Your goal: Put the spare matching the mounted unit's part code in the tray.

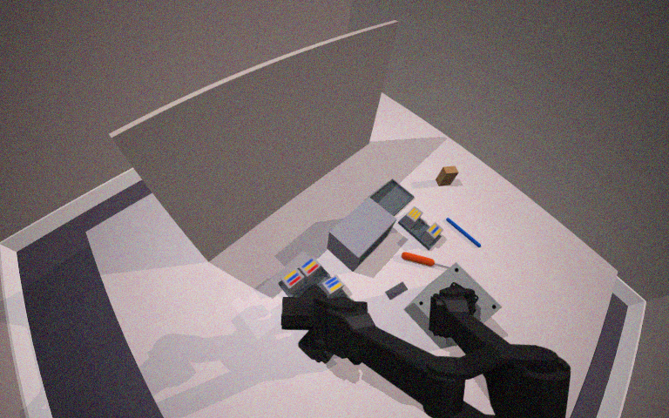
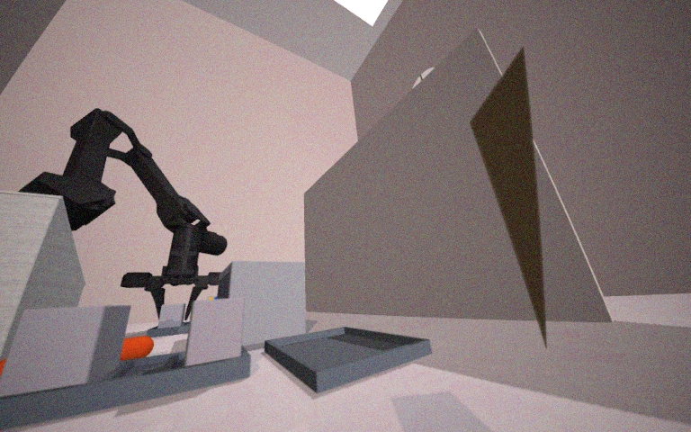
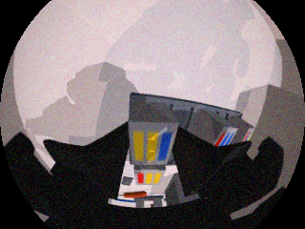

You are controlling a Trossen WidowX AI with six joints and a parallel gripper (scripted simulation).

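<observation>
The dark grey tray lies 44 cm to the right of my gripper tip, 11 cm ahead of it and 1 cm below it. The rest, counted from my gripper tip: grey box (23 cm to the right, 10 cm ahead, 3 cm above); then grey wall (35 cm ahead, 26 cm to the right, 21 cm above); then grey spare block (2 cm above).
</observation>
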